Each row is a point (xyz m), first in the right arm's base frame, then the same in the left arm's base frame.
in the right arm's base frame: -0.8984 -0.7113 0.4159
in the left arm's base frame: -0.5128 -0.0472 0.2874
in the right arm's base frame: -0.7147 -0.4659 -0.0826
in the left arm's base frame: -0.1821 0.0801 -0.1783
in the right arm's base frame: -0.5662 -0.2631 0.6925
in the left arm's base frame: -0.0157 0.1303 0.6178
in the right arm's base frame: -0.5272 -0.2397 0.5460
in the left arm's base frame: 0.0424 0.1353 0.4759
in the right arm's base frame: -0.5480 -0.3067 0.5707
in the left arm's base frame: -0.0137 0.0898 0.4936
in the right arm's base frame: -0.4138 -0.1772 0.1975
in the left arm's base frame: 0.2016 0.1417 0.1400
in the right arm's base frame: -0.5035 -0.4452 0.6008
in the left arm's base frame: -0.0548 -0.0516 0.5134
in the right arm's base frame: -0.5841 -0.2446 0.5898
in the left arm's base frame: -0.0115 0.1605 0.5164
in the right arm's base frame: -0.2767 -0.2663 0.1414
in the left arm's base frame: 0.2722 -0.0054 0.0828
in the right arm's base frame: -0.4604 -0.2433 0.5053
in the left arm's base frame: 0.0997 0.0975 0.4382
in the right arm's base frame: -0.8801 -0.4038 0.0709
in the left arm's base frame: -0.2996 0.2155 -0.0279
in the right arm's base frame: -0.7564 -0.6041 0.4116
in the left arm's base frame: -0.3356 -0.0358 0.2993
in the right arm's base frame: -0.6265 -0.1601 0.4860
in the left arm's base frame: 0.0083 0.2592 0.4186
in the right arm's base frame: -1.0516 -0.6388 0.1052
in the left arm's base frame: -0.5737 0.1124 -0.0226
